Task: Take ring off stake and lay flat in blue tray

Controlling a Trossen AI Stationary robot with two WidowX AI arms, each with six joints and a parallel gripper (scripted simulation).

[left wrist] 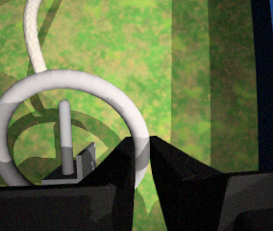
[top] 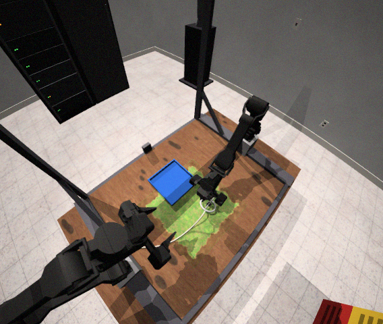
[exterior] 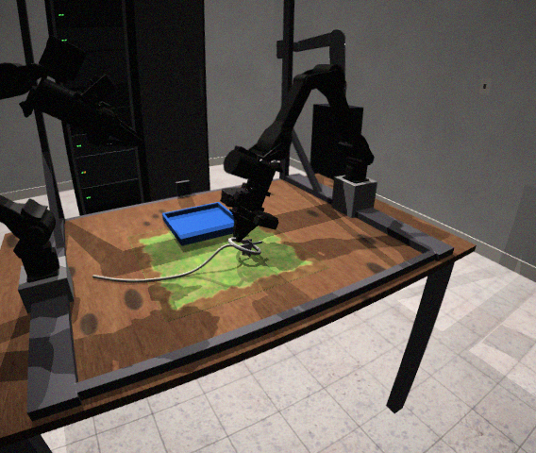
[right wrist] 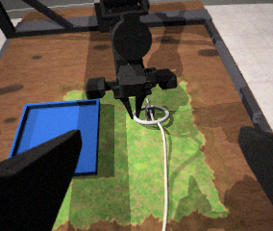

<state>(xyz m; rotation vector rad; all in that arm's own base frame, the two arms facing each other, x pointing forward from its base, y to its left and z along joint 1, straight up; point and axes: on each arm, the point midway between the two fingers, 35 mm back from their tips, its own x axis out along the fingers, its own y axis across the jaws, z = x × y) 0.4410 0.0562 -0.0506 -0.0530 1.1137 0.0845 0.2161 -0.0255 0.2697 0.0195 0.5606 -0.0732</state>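
The ring lies 40 mm ahead of my left hand, 10 mm to the right of it and 30 mm below it. The rest, counted from my left hand: blue tray (180 mm behind, 30 mm to the right, 50 mm below); stake (40 mm ahead, 40 mm below); green mat (20 mm behind, 60 mm to the right, 70 mm below).
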